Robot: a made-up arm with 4 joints. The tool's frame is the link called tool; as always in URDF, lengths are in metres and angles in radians. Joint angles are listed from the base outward. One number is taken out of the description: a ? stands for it. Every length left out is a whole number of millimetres.
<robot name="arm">
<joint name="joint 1" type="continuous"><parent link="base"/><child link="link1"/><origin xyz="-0.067 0.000 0.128" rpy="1.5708 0.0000 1.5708"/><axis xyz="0 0 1"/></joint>
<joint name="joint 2" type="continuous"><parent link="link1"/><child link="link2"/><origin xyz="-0.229 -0.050 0.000" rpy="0.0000 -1.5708 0.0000"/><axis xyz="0 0 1"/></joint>
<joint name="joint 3" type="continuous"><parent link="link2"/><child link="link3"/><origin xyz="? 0.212 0.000" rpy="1.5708 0.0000 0.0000"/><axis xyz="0 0 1"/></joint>
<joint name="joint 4" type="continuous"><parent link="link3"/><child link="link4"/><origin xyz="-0.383 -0.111 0.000" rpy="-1.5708 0.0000 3.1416"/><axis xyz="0 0 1"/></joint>
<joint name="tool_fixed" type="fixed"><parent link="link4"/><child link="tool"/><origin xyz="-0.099 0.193 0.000" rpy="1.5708 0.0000 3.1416"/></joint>
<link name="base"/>
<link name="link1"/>
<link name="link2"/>
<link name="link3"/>
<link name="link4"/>
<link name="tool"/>
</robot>
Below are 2 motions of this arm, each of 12 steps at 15 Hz.
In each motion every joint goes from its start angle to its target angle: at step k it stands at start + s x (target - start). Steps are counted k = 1, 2, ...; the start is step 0. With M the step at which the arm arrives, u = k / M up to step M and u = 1 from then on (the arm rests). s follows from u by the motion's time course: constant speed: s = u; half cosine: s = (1 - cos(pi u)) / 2; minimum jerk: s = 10 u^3 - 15 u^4 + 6 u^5.
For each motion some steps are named. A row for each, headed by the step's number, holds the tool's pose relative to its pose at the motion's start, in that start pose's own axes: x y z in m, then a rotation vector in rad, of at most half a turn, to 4 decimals.
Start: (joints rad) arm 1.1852 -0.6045 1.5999 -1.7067
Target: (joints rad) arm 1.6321 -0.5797 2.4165 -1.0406
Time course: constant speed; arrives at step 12
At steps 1, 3, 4, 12:
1: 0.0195 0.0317 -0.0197 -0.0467 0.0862 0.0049
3: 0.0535 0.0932 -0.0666 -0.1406 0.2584 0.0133
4: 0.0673 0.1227 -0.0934 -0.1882 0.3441 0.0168
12: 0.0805 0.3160 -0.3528 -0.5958 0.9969 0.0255

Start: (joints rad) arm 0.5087 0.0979 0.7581 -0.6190
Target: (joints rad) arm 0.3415 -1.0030 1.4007 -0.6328
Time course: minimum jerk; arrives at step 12
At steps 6, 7, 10, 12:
6: 0.1417 0.3072 -0.1511 -0.5892 0.2621 0.0193
7: 0.1537 0.3816 -0.2409 -0.7854 0.3126 0.0353
10: 0.1305 0.4726 -0.4595 -1.1957 0.3714 0.0877
12: 0.1241 0.4769 -0.4860 -1.2431 0.3744 0.0957

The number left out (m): 0.023
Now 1 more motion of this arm.
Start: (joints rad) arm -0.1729 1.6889 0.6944 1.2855
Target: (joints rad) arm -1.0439 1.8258 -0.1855 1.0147
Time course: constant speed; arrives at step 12
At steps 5, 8, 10, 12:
5: -0.0042 -0.0968 0.0351 -0.6589 -0.1314 0.3141
8: 0.0113 -0.1447 0.0933 -1.0334 -0.2062 0.5444
10: 0.0285 -0.1640 0.1451 -1.2731 -0.2510 0.7158
12: 0.0498 -0.1690 0.2041 -1.5036 -0.2898 0.9018

